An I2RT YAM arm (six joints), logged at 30 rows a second.
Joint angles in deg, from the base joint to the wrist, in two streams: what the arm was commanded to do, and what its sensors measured. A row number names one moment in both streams.
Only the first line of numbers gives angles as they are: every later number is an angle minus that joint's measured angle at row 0.
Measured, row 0:
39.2, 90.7, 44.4, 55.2, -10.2, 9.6
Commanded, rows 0 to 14:
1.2, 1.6, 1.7, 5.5, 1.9, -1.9
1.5, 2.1, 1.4, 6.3, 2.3, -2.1
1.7, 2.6, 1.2, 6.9, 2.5, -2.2
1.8, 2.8, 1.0, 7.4, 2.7, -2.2
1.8, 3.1, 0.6, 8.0, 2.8, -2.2
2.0, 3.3, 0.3, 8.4, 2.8, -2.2
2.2, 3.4, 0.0, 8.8, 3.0, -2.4
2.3, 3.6, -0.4, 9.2, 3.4, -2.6
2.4, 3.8, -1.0, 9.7, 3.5, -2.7
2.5, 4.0, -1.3, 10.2, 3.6, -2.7
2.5, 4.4, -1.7, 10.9, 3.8, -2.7
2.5, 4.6, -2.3, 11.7, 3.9, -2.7
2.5, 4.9, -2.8, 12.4, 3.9, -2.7
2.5, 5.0, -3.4, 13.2, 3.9, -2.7
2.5, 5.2, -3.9, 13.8, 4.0, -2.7
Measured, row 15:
2.3, 4.7, -3.0, 7.6, 3.0, -1.7
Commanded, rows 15 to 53:
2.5, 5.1, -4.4, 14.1, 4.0, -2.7
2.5, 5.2, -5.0, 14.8, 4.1, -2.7
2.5, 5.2, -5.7, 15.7, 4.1, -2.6
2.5, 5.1, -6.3, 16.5, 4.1, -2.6
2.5, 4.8, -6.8, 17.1, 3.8, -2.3
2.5, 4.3, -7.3, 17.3, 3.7, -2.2
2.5, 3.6, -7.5, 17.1, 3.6, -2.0
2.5, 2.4, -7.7, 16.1, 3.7, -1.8
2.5, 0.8, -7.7, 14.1, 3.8, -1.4
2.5, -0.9, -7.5, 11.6, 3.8, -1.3
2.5, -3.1, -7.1, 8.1, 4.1, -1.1
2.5, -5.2, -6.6, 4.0, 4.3, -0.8
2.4, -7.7, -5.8, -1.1, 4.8, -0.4
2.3, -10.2, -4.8, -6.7, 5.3, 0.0
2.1, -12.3, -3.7, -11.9, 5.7, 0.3
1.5, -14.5, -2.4, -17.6, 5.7, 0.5
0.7, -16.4, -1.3, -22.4, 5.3, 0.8
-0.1, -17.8, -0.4, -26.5, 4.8, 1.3
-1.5, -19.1, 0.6, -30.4, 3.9, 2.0
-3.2, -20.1, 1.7, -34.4, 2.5, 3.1
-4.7, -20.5, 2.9, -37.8, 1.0, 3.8
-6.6, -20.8, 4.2, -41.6, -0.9, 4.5
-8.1, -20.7, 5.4, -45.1, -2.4, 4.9
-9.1, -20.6, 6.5, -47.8, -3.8, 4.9
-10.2, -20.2, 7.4, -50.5, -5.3, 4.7
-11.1, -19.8, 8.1, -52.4, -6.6, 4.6
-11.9, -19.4, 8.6, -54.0, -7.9, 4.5
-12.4, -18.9, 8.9, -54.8, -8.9, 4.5
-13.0, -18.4, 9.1, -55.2, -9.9, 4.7
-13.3, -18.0, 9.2, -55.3, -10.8, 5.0
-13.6, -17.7, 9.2, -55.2, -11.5, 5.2
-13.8, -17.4, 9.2, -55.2, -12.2, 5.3
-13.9, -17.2, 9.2, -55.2, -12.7, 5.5
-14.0, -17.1, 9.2, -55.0, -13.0, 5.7
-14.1, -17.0, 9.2, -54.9, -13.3, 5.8
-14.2, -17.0, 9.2, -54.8, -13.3, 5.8
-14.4, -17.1, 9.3, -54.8, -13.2, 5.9
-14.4, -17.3, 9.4, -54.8, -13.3, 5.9
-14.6, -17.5, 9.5, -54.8, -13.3, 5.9
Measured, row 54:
-14.1, -16.4, 7.6, -54.8, -11.2, 5.1
